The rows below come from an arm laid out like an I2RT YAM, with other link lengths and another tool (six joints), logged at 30 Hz.
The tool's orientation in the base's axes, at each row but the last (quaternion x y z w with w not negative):
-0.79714, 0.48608, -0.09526, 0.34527
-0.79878, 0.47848, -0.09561, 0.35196
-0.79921, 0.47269, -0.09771, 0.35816
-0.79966, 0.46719, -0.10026, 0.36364
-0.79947, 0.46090, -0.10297, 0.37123
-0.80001, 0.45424, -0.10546, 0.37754
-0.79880, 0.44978, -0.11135, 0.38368
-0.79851, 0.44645, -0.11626, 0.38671
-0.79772, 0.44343, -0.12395, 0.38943
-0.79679, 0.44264, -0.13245, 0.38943
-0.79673, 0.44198, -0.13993, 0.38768
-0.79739, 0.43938, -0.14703, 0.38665
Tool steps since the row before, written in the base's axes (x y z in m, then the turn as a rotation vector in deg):
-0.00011, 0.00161, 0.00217, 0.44, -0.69, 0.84
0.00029, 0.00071, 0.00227, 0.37, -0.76, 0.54
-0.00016, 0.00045, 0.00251, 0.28, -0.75, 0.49
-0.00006, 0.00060, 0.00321, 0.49, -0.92, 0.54
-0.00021, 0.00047, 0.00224, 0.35, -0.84, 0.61
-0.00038, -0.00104, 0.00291, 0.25, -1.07, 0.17
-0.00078, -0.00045, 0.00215, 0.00, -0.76, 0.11
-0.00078, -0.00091, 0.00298, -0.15, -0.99, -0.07
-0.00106, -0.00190, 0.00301, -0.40, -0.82, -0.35
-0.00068, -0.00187, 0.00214, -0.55, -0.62, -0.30
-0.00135, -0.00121, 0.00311, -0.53, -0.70, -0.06
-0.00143, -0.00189, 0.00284, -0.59, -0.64, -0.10
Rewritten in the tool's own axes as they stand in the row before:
-0.00181, -0.00178, -0.00093, 0.65, -0.65, -0.73
-0.00086, -0.00190, -0.00119, 0.73, -0.39, -0.57
-0.00091, -0.00169, -0.00168, 0.68, -0.30, -0.58
-0.00110, -0.00231, -0.00203, 0.92, -0.42, -0.59
-0.00090, -0.00154, -0.00145, 0.77, -0.40, -0.67
0.00012, -0.00148, -0.00274, 0.97, 0.04, -0.53
-0.00044, -0.00090, -0.00210, 0.59, 0.15, -0.46
-0.00019, -0.00139, -0.00289, 0.72, 0.44, -0.54
0.00047, -0.00098, -0.00355, 0.48, 0.75, -0.40
0.00084, -0.00060, -0.00274, 0.23, 0.74, -0.42
-0.00016, -0.00113, -0.00341, 0.27, 0.58, -0.61
0.00042, -0.00068, -0.00361, 0.20, 0.62, -0.58

